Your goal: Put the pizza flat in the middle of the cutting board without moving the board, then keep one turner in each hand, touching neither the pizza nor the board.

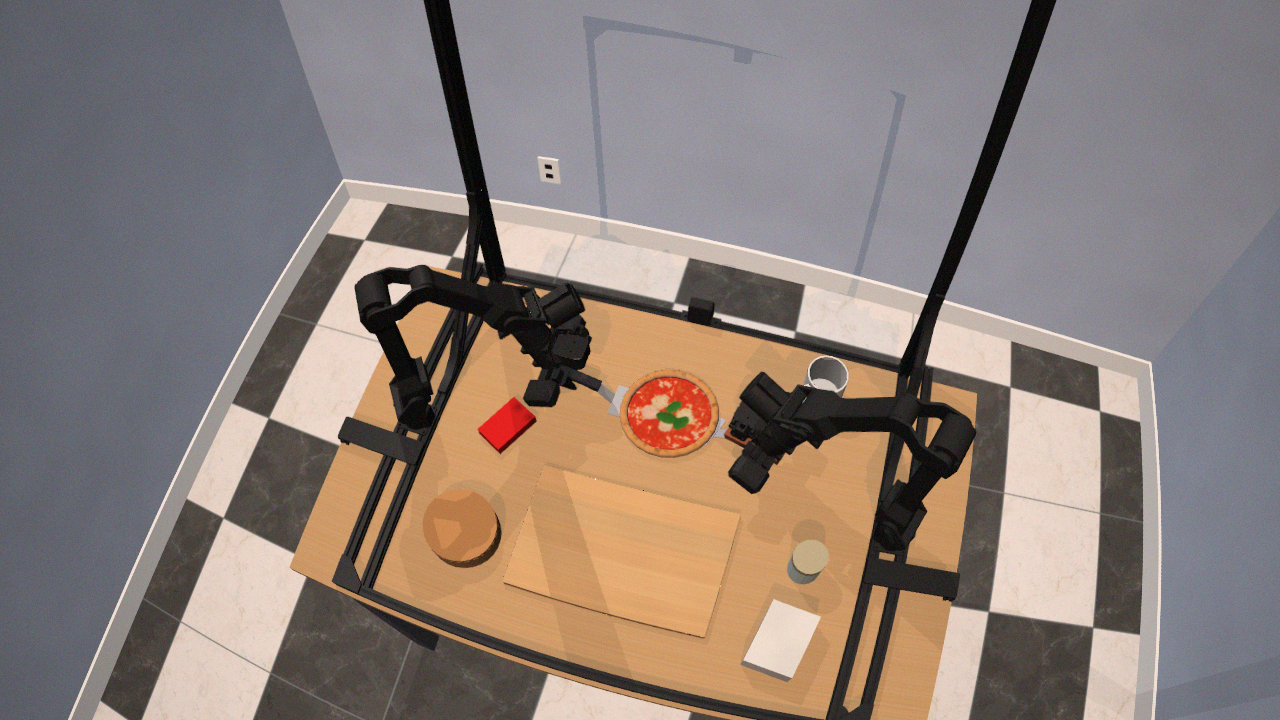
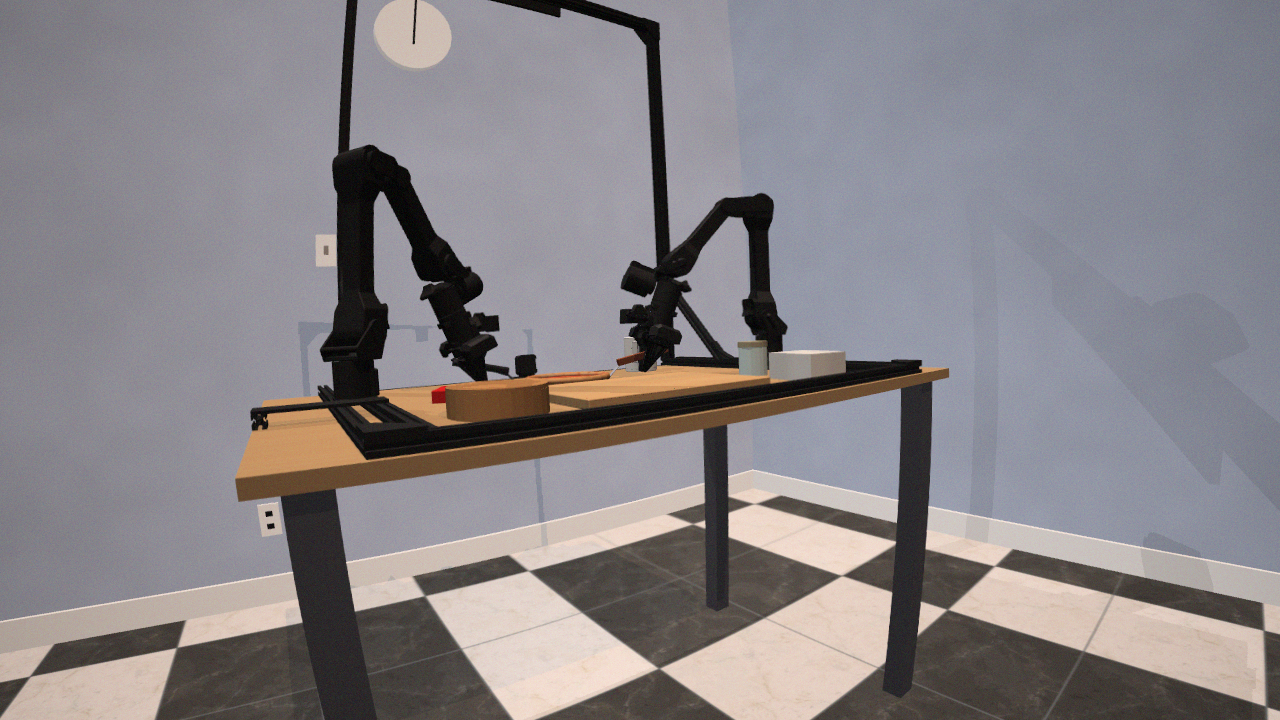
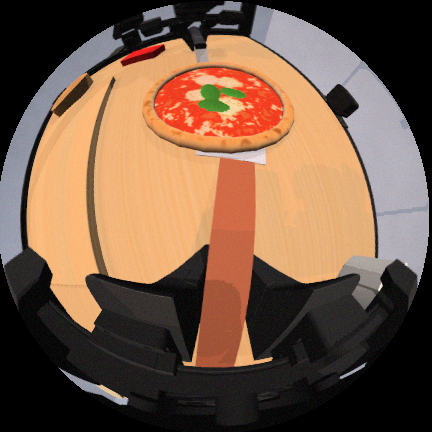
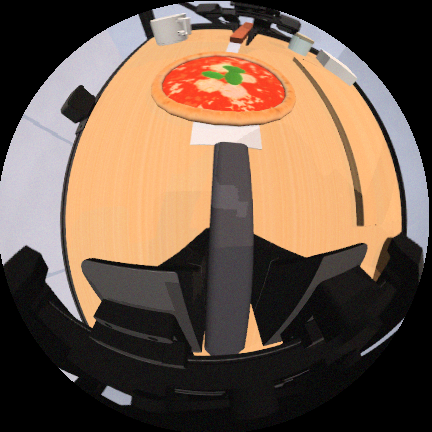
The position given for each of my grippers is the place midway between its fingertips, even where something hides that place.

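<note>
On image 1 you'd find my left gripper (image 1: pixel 750 453) and my right gripper (image 1: pixel 576 384), and there's a pizza (image 1: pixel 669 413) together with a cutting board (image 1: pixel 638 556). A black-handled turner (image 1: pixel 592 383) is there as well, plus a lidded jar (image 1: pixel 810 557) and a mug (image 1: pixel 825 372). Image 2 gives me the pizza (image 2: pixel 565 377) and the cutting board (image 2: pixel 589 394) again. In image 3 there's a brown-handled turner (image 3: pixel 229 263), and I can see the pizza (image 3: pixel 224 107) and the board (image 3: pixel 63 228) there too. As for image 4, it shows the pizza (image 4: pixel 217 87), the cutting board (image 4: pixel 375 194) and the black-handled turner (image 4: pixel 230 240).
</note>
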